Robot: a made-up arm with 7 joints.
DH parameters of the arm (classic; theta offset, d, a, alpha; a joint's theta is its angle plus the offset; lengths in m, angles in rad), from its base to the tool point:
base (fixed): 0.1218 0 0.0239 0
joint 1: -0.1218 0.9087 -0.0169 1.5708
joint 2: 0 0.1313 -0.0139 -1.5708
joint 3: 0 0.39 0.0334 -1.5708
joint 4: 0 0.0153 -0.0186 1.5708
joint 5: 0 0.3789 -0.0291 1.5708
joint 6: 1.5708 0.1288 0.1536 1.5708
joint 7: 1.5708 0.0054 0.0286 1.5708
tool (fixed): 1.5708 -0.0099 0 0
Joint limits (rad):
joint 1: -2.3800..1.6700
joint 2: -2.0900..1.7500
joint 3: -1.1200..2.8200
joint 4: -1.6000..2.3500
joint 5: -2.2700..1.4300
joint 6: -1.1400..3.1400
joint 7: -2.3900..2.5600
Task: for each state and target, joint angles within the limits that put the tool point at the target. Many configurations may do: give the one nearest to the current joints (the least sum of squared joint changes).
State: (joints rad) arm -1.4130 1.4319 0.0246 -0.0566 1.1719 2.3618 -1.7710
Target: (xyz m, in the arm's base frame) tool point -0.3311 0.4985 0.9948
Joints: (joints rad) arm -1.2275 1.7500 0.2104 0.3462 1.3267 2.9880 -1.8426
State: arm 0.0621 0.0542 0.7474 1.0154 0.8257 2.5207 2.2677
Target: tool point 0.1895 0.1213 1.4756
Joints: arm 0.3935 0.0456 1.1176 1.0759 0.8153 2.3341 2.2319
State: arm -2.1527 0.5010 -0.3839 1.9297 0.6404 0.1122 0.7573
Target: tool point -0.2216 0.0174 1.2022
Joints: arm -2.3586 1.0403 0.0824 2.2977 0.8558 -0.1463 0.8156
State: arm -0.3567 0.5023 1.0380 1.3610 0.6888 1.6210 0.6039
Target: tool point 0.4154 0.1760 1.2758
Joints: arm -0.0403 -0.1377 1.1506 1.5657 0.7764 1.4005 0.5807
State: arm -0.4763 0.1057 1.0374 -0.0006 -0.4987 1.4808 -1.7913
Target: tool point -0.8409 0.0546 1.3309
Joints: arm -0.4063 0.9558 0.9963 0.0069 -0.5930 0.8537 -1.7685
